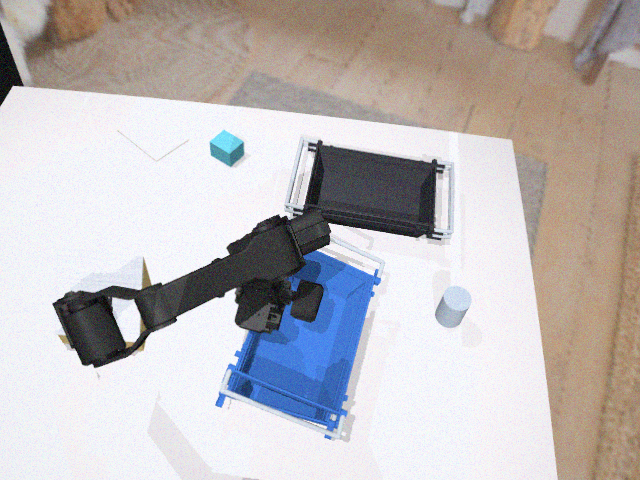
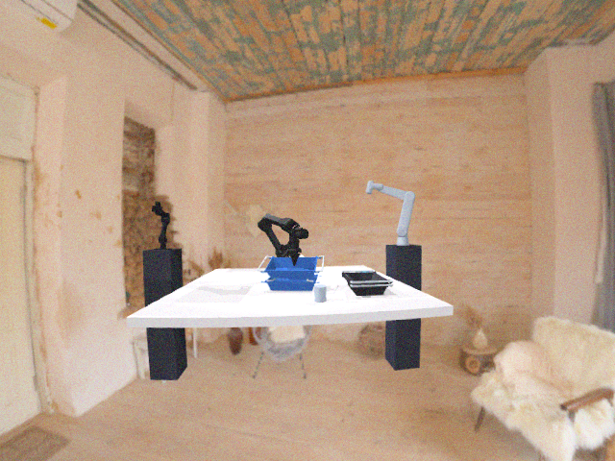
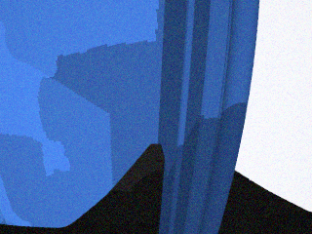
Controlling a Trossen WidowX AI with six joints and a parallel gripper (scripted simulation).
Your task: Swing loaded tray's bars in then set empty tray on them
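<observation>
Now: the blue tray 80 mm ahead of my gripper tip, 10 mm to the right of it and 10 mm above it. The rest, counted from my gripper tip: grey cylinder (350 mm ahead, 110 mm to the left, 80 mm below); teal cube (470 mm to the left, 150 mm behind, 90 mm below); cream sheet (510 mm to the left, 340 mm behind, 110 mm below).
</observation>
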